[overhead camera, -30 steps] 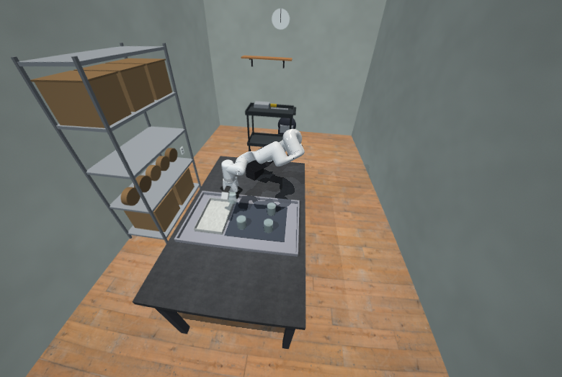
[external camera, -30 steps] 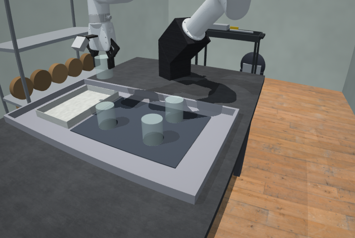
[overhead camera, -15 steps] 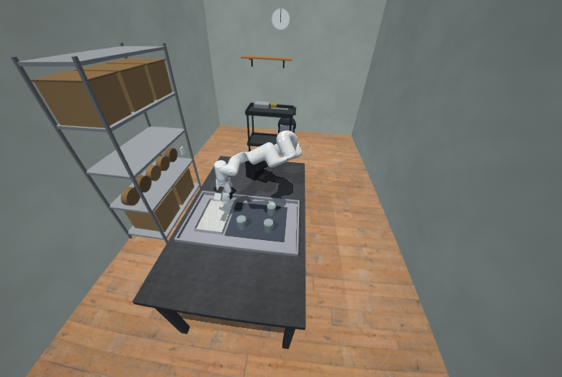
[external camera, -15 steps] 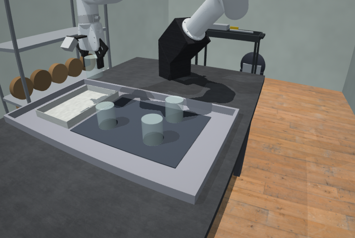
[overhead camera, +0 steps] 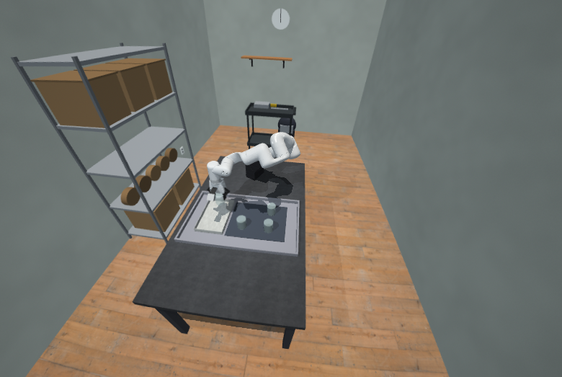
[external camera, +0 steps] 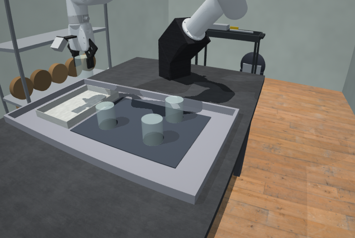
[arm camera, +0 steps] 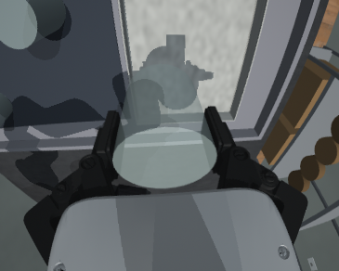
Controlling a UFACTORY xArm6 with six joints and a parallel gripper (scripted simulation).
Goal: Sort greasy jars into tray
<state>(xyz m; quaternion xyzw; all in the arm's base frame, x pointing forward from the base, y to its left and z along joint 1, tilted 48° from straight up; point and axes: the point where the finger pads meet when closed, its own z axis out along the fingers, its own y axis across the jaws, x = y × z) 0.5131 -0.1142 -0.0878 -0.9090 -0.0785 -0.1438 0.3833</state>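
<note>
My hand is 18 cm above the tray, 5 cm to the left of it and 3 cm short of it. Round my hand: rimmed steel top 19 cm below, 16 cm to the left, 1 cm behind; then dark drying mat 26 cm to the left, 19 cm below, 5 cm behind.
</note>
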